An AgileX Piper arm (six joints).
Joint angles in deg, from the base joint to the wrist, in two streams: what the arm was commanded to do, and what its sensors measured. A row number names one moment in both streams.
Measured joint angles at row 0:
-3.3 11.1 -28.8 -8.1 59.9 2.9
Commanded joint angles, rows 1 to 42:
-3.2 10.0 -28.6 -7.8 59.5 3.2
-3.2 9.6 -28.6 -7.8 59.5 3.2
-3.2 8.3 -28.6 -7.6 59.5 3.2
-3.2 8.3 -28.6 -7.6 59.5 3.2
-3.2 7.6 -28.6 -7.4 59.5 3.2
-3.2 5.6 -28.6 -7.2 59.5 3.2
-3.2 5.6 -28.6 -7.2 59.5 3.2
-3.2 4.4 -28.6 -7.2 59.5 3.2
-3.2 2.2 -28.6 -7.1 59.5 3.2
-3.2 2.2 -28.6 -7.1 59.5 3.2
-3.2 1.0 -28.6 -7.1 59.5 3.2
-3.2 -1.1 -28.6 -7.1 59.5 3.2
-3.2 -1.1 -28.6 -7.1 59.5 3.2
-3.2 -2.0 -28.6 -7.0 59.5 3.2
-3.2 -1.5 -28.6 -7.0 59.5 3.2
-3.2 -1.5 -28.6 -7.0 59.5 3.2
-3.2 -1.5 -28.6 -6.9 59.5 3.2
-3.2 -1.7 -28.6 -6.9 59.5 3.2
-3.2 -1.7 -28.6 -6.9 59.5 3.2
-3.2 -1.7 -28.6 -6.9 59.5 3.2
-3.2 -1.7 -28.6 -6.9 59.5 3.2
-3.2 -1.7 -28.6 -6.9 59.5 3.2
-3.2 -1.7 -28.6 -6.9 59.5 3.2
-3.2 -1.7 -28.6 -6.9 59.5 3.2
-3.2 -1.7 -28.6 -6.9 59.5 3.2
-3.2 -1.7 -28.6 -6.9 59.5 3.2
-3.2 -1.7 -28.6 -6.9 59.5 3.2
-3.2 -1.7 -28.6 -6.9 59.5 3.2
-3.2 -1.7 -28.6 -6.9 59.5 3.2
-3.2 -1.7 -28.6 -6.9 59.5 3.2
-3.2 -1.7 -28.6 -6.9 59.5 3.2
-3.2 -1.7 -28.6 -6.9 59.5 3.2
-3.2 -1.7 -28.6 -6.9 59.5 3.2
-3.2 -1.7 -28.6 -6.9 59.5 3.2
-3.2 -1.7 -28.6 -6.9 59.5 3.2
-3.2 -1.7 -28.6 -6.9 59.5 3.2
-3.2 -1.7 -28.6 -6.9 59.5 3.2
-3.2 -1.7 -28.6 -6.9 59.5 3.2
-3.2 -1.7 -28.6 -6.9 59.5 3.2
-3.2 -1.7 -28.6 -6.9 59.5 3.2
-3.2 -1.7 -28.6 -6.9 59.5 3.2
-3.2 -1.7 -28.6 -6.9 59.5 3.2
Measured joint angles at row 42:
-3.3 -0.3 -28.7 -6.8 59.9 2.9
